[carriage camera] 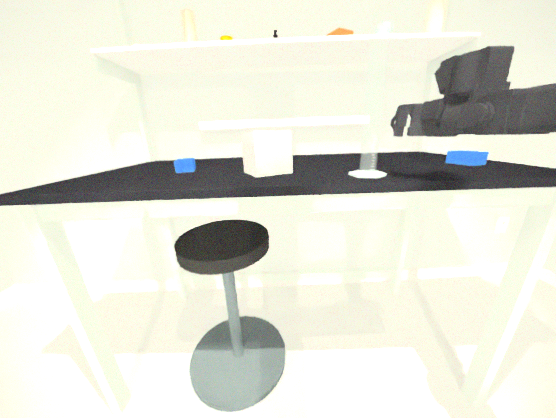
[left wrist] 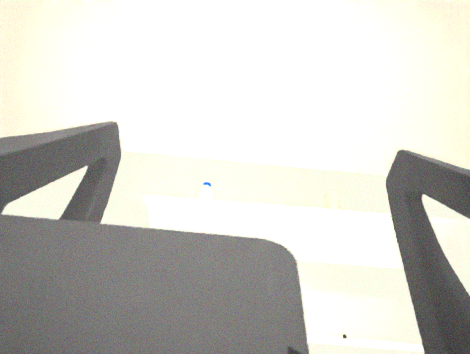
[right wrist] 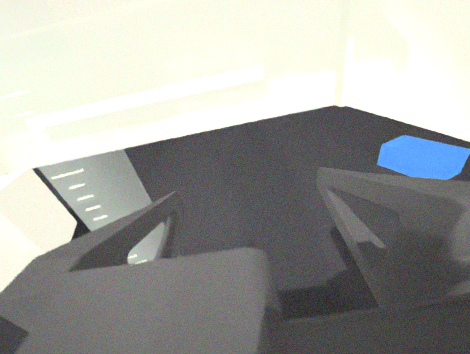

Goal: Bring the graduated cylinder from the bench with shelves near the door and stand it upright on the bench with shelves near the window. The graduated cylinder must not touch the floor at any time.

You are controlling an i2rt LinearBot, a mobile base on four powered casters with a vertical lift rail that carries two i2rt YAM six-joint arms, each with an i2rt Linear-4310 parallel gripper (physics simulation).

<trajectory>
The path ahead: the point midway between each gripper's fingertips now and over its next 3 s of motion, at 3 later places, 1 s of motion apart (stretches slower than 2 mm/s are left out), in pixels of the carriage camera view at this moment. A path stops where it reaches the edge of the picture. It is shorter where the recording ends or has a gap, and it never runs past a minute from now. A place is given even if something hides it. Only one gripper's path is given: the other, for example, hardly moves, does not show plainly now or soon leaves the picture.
My right gripper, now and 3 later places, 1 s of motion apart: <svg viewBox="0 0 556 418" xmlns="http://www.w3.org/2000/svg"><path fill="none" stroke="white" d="M410 122L447 2L405 148L390 147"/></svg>
</trajectory>
